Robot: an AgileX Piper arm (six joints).
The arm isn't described. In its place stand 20 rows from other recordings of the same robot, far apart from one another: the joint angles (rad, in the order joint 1, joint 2, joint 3, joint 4, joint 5, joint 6), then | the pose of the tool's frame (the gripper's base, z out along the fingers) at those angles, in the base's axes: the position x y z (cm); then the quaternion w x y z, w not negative.
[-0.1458 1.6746 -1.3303 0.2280 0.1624 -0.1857] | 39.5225, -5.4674, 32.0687, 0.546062, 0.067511, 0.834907, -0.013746
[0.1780 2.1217 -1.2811 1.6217 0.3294 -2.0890] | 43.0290, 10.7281, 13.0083, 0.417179, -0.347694, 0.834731, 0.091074
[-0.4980 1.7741 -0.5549 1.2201 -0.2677 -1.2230] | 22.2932, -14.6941, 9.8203, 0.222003, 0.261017, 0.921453, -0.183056
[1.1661 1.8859 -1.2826 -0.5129 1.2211 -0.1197] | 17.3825, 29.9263, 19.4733, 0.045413, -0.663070, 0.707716, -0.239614
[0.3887 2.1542 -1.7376 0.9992 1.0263 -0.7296] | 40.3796, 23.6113, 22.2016, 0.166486, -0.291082, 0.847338, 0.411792
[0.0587 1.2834 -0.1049 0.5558 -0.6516 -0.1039] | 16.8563, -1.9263, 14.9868, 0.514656, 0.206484, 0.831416, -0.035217
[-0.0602 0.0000 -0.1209 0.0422 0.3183 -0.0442] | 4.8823, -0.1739, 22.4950, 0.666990, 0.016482, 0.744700, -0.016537
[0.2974 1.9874 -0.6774 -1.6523 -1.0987 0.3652] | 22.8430, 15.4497, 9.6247, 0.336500, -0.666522, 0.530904, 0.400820
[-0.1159 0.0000 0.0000 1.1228 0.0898 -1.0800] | 5.6552, 0.0821, 20.9728, 0.723893, 0.024904, 0.689462, 0.000880
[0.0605 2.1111 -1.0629 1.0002 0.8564 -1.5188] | 33.9586, 7.8534, 8.2204, 0.133296, -0.367524, 0.866207, 0.311197
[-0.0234 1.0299 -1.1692 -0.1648 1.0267 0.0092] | 18.9902, -1.7221, 39.8442, 0.373975, 0.002040, 0.923631, -0.083929
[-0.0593 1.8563 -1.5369 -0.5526 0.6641 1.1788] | 42.1929, -5.4542, 28.3838, 0.391751, 0.407017, 0.824748, -0.025656
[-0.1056 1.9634 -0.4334 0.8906 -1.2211 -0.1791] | 24.6421, -9.2958, 9.9190, 0.526180, 0.341836, 0.717872, -0.301567
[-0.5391 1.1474 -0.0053 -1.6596 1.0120 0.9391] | 3.9286, -11.3057, 15.0472, 0.061025, -0.047037, -0.842509, 0.533143
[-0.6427 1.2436 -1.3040 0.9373 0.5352 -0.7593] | 24.0199, -13.3120, 44.5790, 0.643314, 0.150542, 0.750599, -0.009210
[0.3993 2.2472 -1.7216 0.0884 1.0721 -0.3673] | 41.0827, 18.1014, 14.1964, 0.029481, -0.354942, 0.933571, 0.039900
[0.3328 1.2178 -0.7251 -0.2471 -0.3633 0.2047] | 25.0924, 9.5102, 31.7885, 0.674877, -0.159079, 0.707633, 0.135975
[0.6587 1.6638 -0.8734 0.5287 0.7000 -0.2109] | 21.1637, 20.1205, 17.1595, 0.037822, -0.237339, 0.950325, 0.197794
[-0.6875 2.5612 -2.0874 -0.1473 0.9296 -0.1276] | 39.5919, -33.8955, 8.4047, 0.090844, 0.238565, 0.960703, -0.109015
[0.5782 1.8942 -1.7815 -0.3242 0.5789 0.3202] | 38.7642, 23.4037, 34.4955, 0.474246, -0.190372, 0.856531, 0.072140
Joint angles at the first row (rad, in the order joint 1, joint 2, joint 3, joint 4, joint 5, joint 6):
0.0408 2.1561 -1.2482 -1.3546 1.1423 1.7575
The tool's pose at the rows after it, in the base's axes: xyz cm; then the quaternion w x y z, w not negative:
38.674, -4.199, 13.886, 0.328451, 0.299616, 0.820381, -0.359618
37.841, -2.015, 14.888, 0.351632, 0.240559, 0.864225, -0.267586
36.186, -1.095, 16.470, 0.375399, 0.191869, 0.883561, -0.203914
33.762, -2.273, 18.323, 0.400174, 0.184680, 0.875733, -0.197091
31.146, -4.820, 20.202, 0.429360, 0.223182, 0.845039, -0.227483
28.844, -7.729, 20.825, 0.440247, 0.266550, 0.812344, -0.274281
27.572, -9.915, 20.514, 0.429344, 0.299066, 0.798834, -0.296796
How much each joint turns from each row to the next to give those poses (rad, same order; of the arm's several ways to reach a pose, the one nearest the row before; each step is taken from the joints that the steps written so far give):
0.0419 -0.0861 0.0717 0.0000 -0.1628 -0.0149
0.0283 -0.0988 0.0878 -0.0180 -0.2118 -0.0267
0.0018 -0.1144 0.0982 -0.0526 -0.1574 -0.0045
-0.0340 -0.1202 0.1028 -0.0896 -0.0378 0.0492
-0.0622 -0.1090 0.0866 -0.0969 0.0547 0.0983
-0.0815 -0.0558 0.0678 -0.0832 0.0764 0.0852
-0.0764 -0.0078 0.0281 -0.0229 0.0162 0.0297

